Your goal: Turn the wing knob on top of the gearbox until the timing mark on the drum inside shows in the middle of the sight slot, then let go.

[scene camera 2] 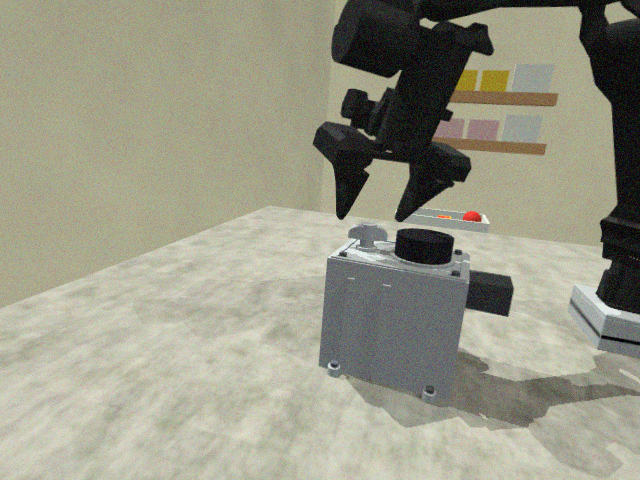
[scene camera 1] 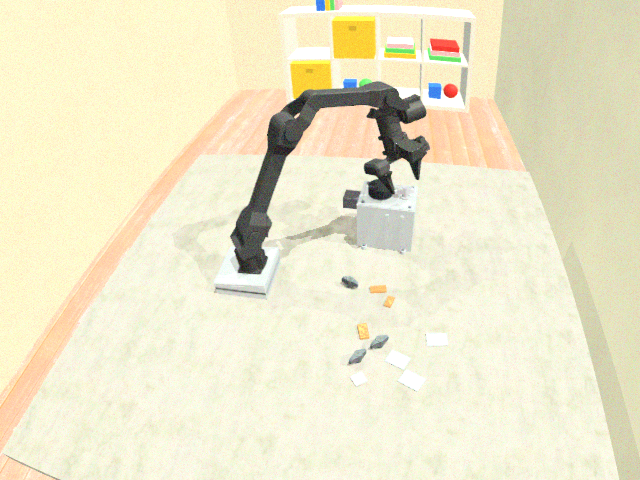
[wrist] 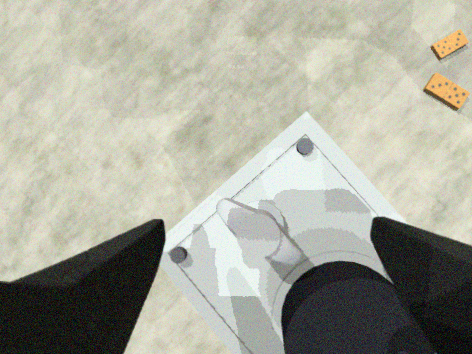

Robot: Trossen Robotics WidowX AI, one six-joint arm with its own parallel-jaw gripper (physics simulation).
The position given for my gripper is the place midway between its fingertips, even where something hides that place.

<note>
My gripper (scene camera 2: 369, 219) is open, with nothing in its grasp. Also in view: a gearbox (wrist: 339, 290).
My gripper is seen too in scene camera 1 (scene camera 1: 405, 186) and in the wrist view (wrist: 267, 228).
</note>
